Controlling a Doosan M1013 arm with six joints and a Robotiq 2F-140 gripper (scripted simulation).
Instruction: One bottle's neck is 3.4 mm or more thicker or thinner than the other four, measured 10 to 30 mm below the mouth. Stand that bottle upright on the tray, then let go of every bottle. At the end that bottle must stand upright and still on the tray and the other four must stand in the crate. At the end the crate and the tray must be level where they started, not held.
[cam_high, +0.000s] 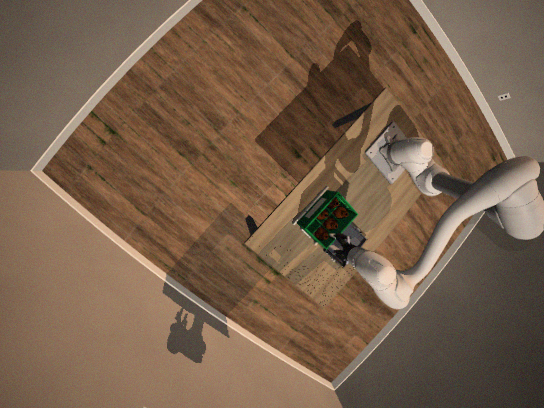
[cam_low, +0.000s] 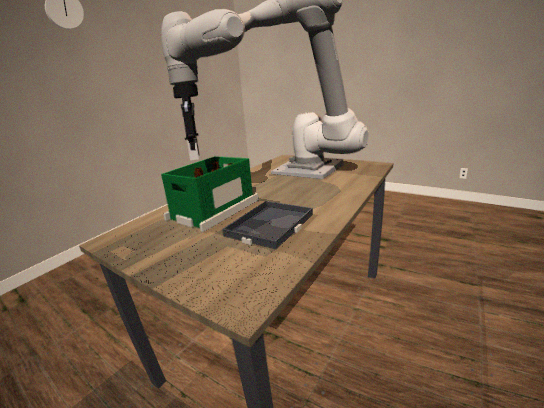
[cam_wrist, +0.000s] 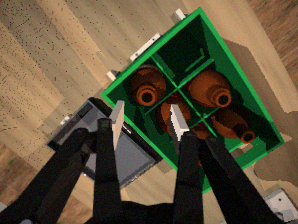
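Right now the green crate is 170 mm below my hand, 80 mm behind it and 50 mm to the right of it. From my hand the other things lie so: dark grey tray: 250 mm below, 220 mm to the left, 90 mm behind.
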